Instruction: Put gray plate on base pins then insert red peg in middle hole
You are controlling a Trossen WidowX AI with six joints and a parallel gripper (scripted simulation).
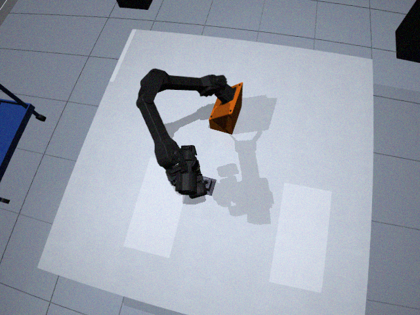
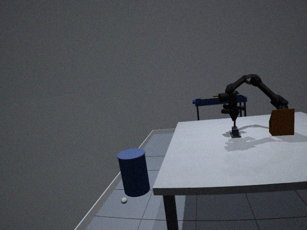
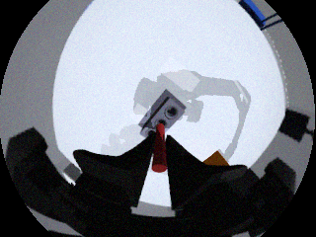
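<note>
My gripper tip is now 70 mm above the gray plate. Round my gripper tip: red peg 10 mm to the left; then dark base 10 mm behind, 100 mm below.
</note>
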